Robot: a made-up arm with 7 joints. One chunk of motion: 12 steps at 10 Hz.
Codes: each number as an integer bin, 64 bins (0 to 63) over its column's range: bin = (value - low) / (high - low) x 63, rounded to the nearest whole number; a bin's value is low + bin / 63 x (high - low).
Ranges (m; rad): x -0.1..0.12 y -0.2..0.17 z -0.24..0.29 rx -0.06..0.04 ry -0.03..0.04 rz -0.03..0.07
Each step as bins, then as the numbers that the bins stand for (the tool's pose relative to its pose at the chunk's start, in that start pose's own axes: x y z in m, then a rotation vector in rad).
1 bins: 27 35 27 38 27 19
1 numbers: -0.0057 0.0056 -0.0129 0.0003 0.0000 0.0002
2 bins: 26 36 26 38 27 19
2 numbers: -0.0092 0.0114 -0.0213 0.0003 0.0000 0.0002
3 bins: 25 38 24 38 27 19
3 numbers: -0.0127 0.0232 -0.0381 0.0003 0.0000 0.0002
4 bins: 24 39 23 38 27 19
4 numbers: -0.0162 0.0290 -0.0465 0.0003 0.0000 0.0002
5 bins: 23 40 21 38 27 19
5 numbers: -0.0197 0.0349 -0.0633 0.0003 0.0000 0.0002
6 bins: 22 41 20 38 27 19
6 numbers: -0.0232 0.0408 -0.0717 0.0003 0.0000 0.0002
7 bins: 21 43 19 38 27 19
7 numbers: -0.0267 0.0525 -0.0802 0.0003 0.0000 0.0002
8 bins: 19 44 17 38 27 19
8 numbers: -0.0337 0.0584 -0.0970 0.0003 0.0000 0.0002
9 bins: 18 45 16 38 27 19
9 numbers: -0.0371 0.0643 -0.1054 0.0003 0.0000 0.0002
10 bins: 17 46 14 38 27 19
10 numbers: -0.0406 0.0702 -0.1222 0.0003 0.0000 0.0002
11 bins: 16 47 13 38 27 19
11 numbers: -0.0441 0.0760 -0.1306 0.0003 0.0000 0.0002
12 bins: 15 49 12 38 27 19
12 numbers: -0.0476 0.0878 -0.1390 0.0003 0.0000 0.0002
